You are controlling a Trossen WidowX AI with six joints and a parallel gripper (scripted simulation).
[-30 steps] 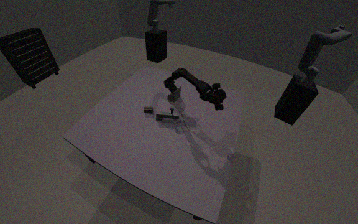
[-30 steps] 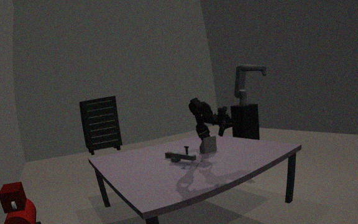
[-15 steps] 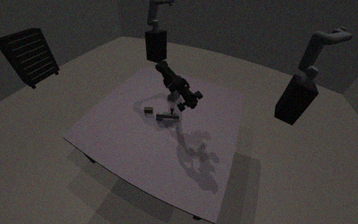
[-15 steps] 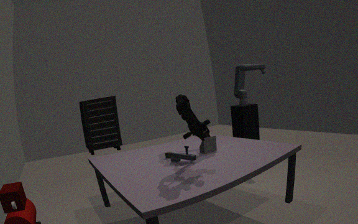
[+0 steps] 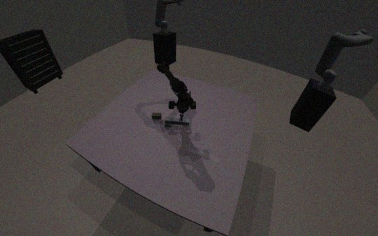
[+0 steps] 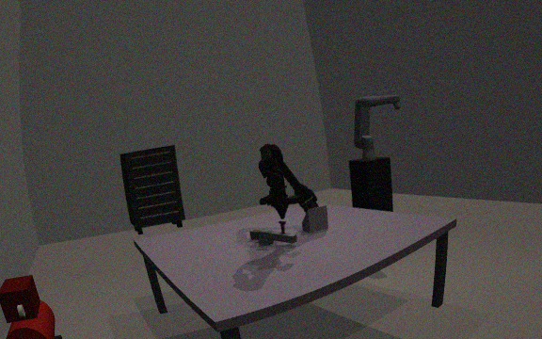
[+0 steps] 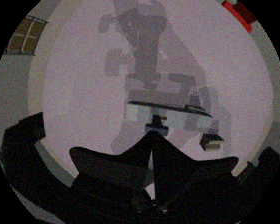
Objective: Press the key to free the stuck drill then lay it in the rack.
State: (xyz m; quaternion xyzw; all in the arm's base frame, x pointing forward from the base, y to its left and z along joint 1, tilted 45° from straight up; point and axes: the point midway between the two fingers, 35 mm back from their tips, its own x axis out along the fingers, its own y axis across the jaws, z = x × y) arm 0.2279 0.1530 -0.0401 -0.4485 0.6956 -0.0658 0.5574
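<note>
My gripper tip is now 4 cm above the key and 1 cm to the left of it. Also, from my gripper tip: grey block (9 cm below, 4 cm to the right, 2 cm ahead); then grey rack (22 cm to the right, 11 cm below, 5 cm ahead); then yellow drill (8 cm below, 6 cm to the right, 3 cm ahead).
</note>
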